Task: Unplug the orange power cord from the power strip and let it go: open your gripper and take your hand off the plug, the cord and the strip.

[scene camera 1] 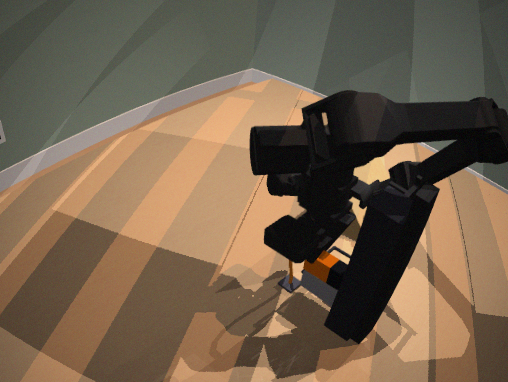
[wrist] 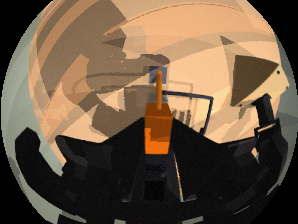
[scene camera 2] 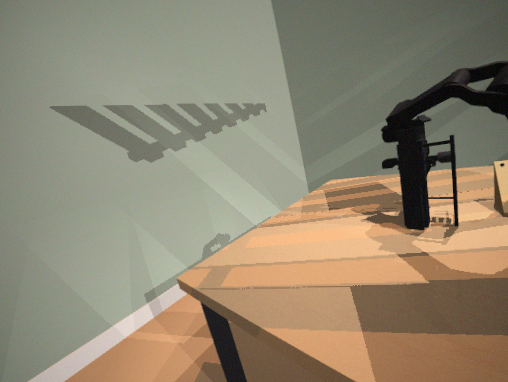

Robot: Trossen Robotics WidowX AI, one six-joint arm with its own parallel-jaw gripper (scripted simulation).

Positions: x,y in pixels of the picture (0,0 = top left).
Labels:
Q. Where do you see an orange plug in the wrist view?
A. At 158,122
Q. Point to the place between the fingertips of my gripper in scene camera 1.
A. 315,257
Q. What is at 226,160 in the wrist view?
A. My gripper.

